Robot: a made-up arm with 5 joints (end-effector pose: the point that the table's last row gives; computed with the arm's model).
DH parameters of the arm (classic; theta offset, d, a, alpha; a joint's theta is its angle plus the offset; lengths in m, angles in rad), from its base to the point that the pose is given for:
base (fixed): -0.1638 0 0.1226 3.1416
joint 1: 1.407 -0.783 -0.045 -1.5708
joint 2: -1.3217 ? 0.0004 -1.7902
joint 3: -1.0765 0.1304 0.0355 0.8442
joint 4: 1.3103 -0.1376 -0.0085 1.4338
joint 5: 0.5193 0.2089 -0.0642 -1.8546
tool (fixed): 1.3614 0.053 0 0
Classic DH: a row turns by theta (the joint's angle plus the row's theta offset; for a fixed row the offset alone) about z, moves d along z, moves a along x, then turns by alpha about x.
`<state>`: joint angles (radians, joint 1 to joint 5).
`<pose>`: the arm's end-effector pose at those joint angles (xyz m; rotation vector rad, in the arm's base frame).
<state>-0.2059 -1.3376 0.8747 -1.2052 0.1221</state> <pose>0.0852 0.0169 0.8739 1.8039 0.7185 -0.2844</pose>
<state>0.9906 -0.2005 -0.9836 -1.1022 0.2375</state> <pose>0.2762 0.0260 0.8151 0.4628 1.8742 -1.7464</pose>
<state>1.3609 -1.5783 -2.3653 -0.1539 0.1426</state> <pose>0.0511 -0.1314 0.8963 1.1280 1.4332 0.2854</pose>
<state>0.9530 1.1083 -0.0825 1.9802 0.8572</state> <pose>-0.0232 -0.2545 0.8873 -1.5122 -0.2277 1.1453</pose>
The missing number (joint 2, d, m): -0.0353
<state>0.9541 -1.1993 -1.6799 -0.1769 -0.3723</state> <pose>0.0578 -0.0761 0.9050 1.5242 1.3933 -0.3469</pose>
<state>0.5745 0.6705 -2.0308 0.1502 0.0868</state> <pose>0.2597 0.1617 0.8980 -0.3571 2.1250 -1.3428</pose>
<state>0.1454 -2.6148 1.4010 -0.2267 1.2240</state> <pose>0.2484 0.0437 0.9821 1.8000 0.3877 -1.6164</pose>
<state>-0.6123 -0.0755 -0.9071 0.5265 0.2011</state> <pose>-0.0292 -0.1584 0.8376 -0.4819 0.5287 0.8375</pose>
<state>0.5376 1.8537 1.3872 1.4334 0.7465</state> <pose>0.3957 -0.1919 0.9065 -1.3169 -1.2097 2.2624</pose>
